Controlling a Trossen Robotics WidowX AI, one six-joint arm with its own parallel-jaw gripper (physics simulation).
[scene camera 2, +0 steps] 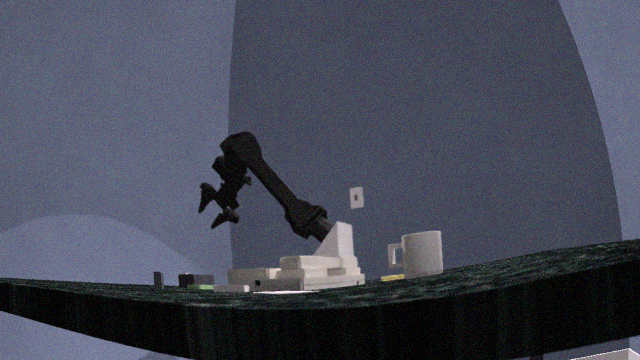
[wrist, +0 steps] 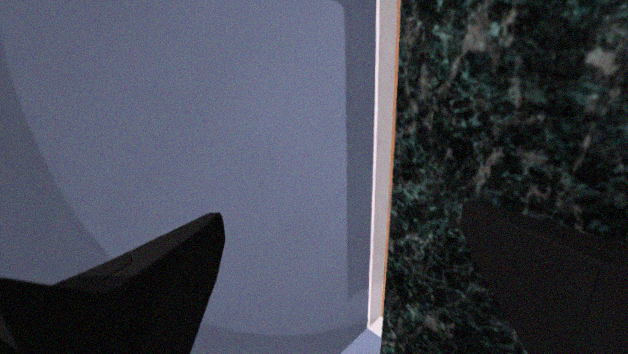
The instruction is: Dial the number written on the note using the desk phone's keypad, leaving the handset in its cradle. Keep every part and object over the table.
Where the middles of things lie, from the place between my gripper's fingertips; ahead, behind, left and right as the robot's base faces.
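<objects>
My gripper's 220 mm above the desk phone [scene camera 2: 260, 279], 450 mm short of it and 550 mm to the right of it. As for the white mug [scene camera 2: 422, 252], it's 190 mm below my hand, 360 mm ahead of it and 770 mm to the left of it.
</objects>
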